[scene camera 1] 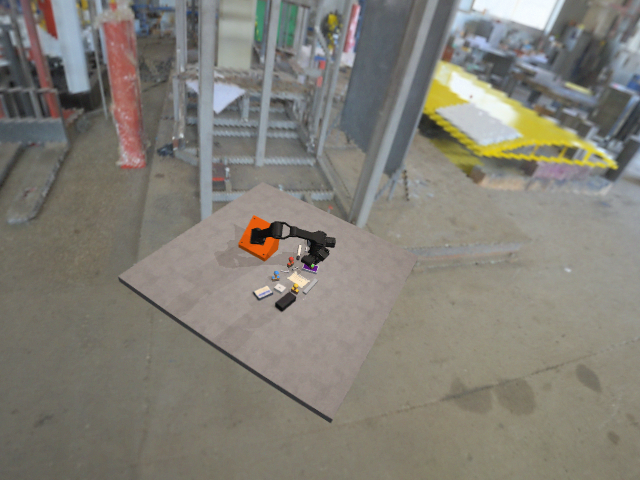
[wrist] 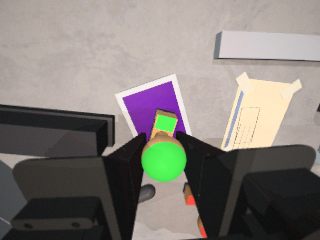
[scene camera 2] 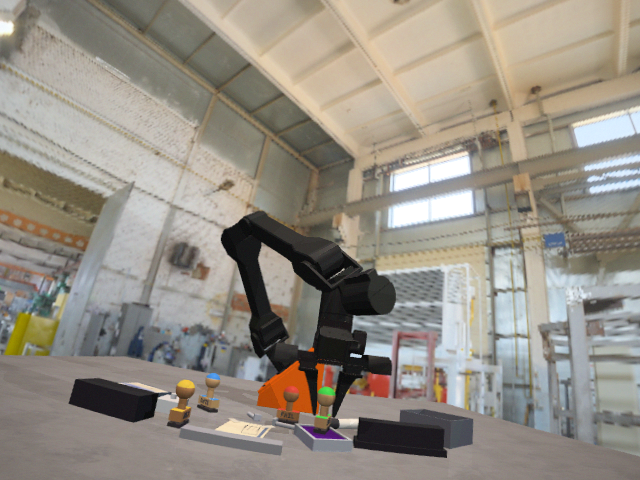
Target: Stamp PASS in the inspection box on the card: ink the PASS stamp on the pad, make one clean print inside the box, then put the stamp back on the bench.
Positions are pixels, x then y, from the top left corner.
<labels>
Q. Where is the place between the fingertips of my gripper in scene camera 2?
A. At 323,416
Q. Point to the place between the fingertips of my gripper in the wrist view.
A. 161,136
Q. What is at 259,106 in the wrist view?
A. A cream card.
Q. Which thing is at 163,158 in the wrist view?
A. A green-knobbed stamp.
</labels>
